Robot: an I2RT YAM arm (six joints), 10 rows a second.
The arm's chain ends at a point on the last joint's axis. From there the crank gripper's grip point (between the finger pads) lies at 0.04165 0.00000 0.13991 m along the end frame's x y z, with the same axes.
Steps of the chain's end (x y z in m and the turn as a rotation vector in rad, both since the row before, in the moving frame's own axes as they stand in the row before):
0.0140 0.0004 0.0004 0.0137 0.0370 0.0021
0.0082 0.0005 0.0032 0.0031 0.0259 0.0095
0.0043 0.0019 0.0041 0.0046 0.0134 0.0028
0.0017 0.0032 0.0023 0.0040 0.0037 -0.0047
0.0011 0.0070 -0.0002 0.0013 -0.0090 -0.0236
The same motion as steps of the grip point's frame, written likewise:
0.0191 -0.0014 -0.0012 0.0137 0.0370 0.0021
0.0118 0.0005 0.0021 0.0031 0.0259 0.0095
0.0062 0.0014 0.0035 0.0046 0.0134 0.0028
0.0022 0.0024 0.0021 0.0040 0.0037 -0.0047
-0.0002 0.0058 0.0002 0.0013 -0.0090 -0.0236

